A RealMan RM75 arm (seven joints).
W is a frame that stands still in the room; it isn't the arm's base.
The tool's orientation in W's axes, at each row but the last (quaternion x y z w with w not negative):
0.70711, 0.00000, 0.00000, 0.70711
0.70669, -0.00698, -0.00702, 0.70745
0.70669, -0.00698, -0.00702, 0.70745
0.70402, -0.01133, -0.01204, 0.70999
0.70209, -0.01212, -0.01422, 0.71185
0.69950, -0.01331, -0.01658, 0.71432
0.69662, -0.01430, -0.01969, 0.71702
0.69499, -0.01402, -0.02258, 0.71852
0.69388, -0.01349, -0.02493, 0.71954
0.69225, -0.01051, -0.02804, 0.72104
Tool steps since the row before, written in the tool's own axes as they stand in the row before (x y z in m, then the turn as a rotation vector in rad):
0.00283, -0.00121, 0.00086, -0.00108, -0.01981, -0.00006
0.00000, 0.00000, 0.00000, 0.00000, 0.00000, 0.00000
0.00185, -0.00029, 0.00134, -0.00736, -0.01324, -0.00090
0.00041, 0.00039, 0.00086, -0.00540, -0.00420, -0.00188
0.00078, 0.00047, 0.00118, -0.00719, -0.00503, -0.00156
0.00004, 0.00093, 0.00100, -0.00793, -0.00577, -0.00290
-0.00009, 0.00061, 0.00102, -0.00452, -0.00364, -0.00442
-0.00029, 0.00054, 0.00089, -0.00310, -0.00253, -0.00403
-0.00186, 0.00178, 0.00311, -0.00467, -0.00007, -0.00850
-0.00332, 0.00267, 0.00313, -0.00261, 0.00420, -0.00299
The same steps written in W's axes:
0.00283, -0.00086, -0.00121, -0.00108, 0.00006, -0.01981
0.00000, 0.00000, 0.00000, 0.00000, 0.00000, 0.00000
0.00182, -0.00138, -0.00029, -0.00734, 0.00103, -0.01324
0.00038, -0.00087, 0.00040, -0.00534, 0.00202, -0.00421
0.00074, -0.00120, 0.00048, -0.00714, 0.00176, -0.00503
0.00000, -0.00098, 0.00095, -0.00783, 0.00311, -0.00580
-0.00013, -0.00100, 0.00064, -0.00433, 0.00453, -0.00374
-0.00033, -0.00086, 0.00057, -0.00292, 0.00410, -0.00263
-0.00199, -0.00294, 0.00192, -0.00420, 0.00873, -0.00031
-0.00341, -0.00283, 0.00288, -0.00234, 0.00329, 0.00413

